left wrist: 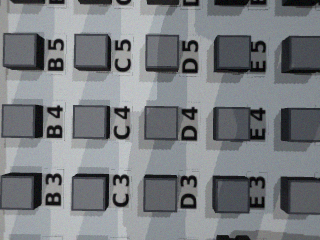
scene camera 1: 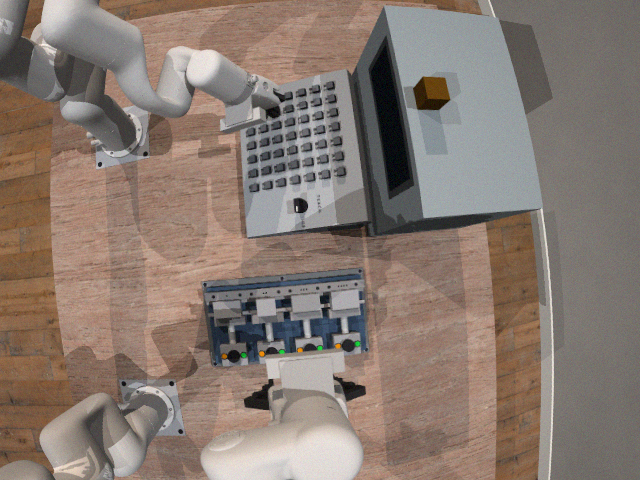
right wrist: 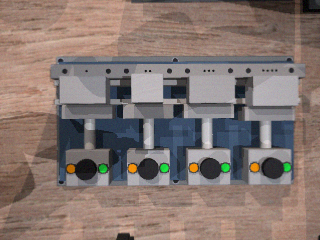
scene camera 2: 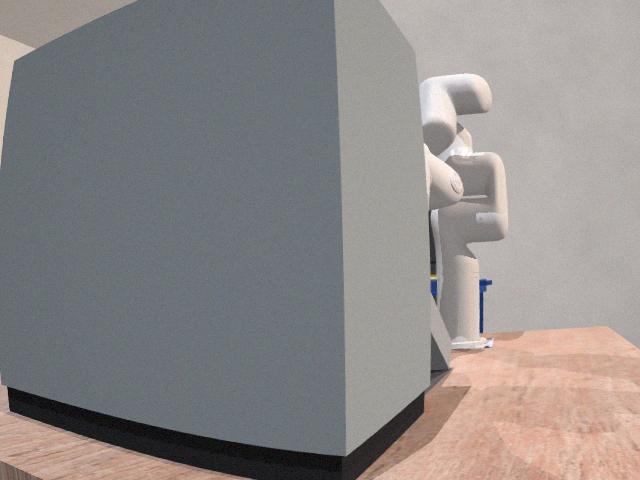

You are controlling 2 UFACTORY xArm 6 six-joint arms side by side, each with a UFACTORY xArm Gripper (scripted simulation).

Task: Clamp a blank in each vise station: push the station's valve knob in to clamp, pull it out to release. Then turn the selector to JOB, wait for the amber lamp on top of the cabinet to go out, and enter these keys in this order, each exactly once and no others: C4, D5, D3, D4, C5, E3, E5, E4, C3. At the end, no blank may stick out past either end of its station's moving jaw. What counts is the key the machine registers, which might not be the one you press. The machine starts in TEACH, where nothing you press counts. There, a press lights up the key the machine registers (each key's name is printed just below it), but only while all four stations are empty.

Scene:
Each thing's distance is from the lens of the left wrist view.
key panel [left wrist: 196,89]: 16 cm
key C5 [left wrist: 92,52]: 16 cm
key C4 [left wrist: 89,121]: 15 cm

